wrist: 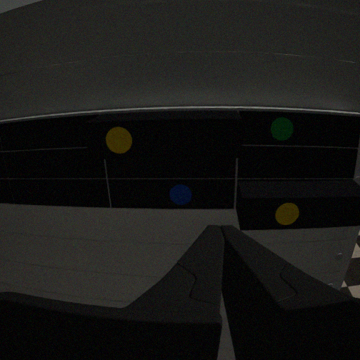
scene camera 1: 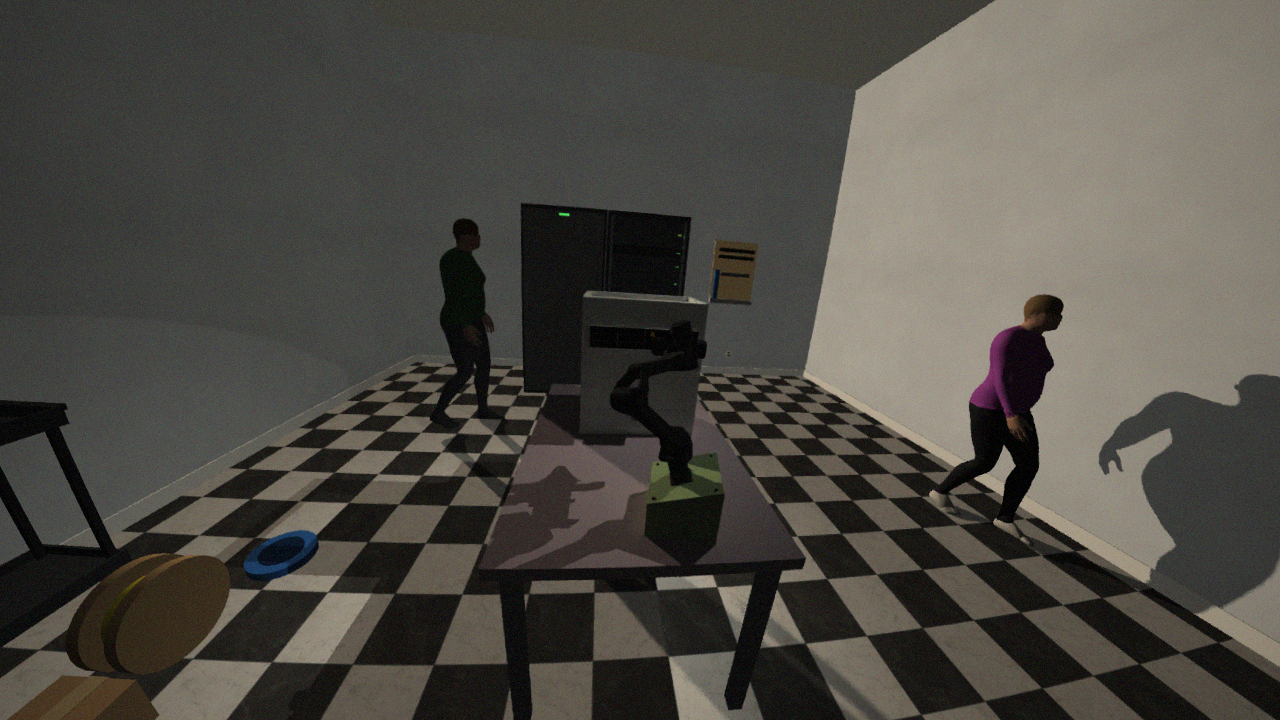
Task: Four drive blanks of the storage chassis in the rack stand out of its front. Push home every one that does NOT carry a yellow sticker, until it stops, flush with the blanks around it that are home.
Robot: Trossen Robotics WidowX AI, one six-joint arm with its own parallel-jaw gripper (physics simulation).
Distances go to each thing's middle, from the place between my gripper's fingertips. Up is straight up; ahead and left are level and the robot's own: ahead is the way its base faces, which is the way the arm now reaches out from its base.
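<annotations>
Rack (scene camera 1: 614,330), relative to my hand: 120 mm to the left of it, 260 mm ahead of it, 160 mm below it.
</annotations>
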